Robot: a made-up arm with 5 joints. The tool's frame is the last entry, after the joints. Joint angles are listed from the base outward.
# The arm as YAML. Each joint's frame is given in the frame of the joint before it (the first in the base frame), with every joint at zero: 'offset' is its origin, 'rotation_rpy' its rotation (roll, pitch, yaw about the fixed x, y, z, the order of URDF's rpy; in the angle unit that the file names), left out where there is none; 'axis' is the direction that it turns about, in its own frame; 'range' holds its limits. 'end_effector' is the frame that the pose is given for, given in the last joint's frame.
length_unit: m
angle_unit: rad
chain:
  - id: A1
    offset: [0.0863, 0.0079, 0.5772]
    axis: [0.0, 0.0, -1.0]
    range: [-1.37, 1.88]
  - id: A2
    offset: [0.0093, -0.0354, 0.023]
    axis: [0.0, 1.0, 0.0]
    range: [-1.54, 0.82]
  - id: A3
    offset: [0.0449, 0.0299, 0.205]
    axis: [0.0, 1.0, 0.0]
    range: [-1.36, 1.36]
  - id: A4
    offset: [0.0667, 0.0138, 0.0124]
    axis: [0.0, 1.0, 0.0]
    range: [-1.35, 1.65]
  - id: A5
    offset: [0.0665, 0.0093, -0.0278]
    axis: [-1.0, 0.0, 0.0]
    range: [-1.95, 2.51]
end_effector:
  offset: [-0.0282, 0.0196, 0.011]
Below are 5 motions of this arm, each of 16 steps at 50 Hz.
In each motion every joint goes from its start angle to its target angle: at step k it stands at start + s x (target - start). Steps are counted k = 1, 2, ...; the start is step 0. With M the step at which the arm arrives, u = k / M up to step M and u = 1 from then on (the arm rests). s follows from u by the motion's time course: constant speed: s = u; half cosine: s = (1 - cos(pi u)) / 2; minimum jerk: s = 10 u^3 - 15 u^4 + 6 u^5.
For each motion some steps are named. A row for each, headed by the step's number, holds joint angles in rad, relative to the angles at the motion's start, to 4 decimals.
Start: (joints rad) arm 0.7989 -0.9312 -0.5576 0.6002 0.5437
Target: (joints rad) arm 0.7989 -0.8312 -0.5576 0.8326 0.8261
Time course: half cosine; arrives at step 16
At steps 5, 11, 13, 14, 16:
5: 0.0000 0.0222 0.0000 0.0516 0.0628
11: 0.0000 0.0778 0.0000 0.1808 0.2196
13: 0.0000 0.0916 0.0000 0.2128 0.2586
14: 0.0000 0.0962 0.0000 0.2236 0.2717
16: 0.0000 0.1000 0.0000 0.2324 0.2824

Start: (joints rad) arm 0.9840 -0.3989 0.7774 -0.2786 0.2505
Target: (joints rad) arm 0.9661 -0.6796 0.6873 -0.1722 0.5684
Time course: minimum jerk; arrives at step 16
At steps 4, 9, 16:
4: -0.0019 -0.0291 -0.0093 0.0110 0.0329
9: -0.0110 -0.1729 -0.0555 0.0655 0.1958
16: -0.0179 -0.2807 -0.0901 0.1064 0.3179

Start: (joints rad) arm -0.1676 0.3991 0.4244 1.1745 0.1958
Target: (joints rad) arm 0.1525 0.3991 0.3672 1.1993 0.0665
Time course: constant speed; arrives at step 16
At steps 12, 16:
12: 0.2401 0.0000 -0.0429 0.0186 -0.0970
16: 0.3201 0.0000 -0.0572 0.0248 -0.1293

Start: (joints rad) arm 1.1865 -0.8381 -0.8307 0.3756 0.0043
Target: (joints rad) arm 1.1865 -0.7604 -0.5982 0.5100 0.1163
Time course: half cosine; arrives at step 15
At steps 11, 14, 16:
11: 0.0000 0.0648 0.1940 0.1122 0.0935
14: 0.0000 0.0769 0.2300 0.1329 0.1108
16: 0.0000 0.0777 0.2325 0.1344 0.1120

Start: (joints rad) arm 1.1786 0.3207 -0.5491 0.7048 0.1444
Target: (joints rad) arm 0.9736 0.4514 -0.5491 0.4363 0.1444
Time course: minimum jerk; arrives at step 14
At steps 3, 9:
3: -0.0142 0.0091 0.0000 -0.0187 0.0000
9: -0.1545 0.0985 0.0000 -0.2024 0.0000

